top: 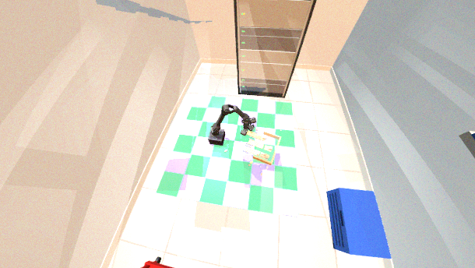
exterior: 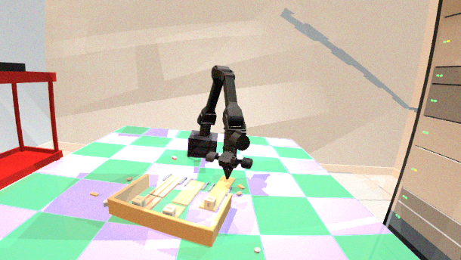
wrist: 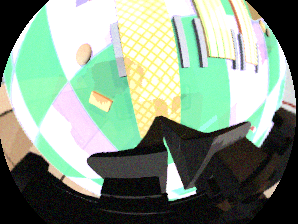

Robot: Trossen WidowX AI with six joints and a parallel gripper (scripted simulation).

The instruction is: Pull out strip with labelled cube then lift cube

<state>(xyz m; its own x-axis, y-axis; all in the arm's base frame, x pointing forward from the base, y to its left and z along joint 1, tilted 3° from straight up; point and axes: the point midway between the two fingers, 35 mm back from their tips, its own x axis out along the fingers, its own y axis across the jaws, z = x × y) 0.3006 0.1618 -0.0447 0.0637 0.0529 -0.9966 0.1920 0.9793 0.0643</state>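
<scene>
Right now my gripper tip is 10 cm short of the strip and 2 cm to the left of it.
</scene>
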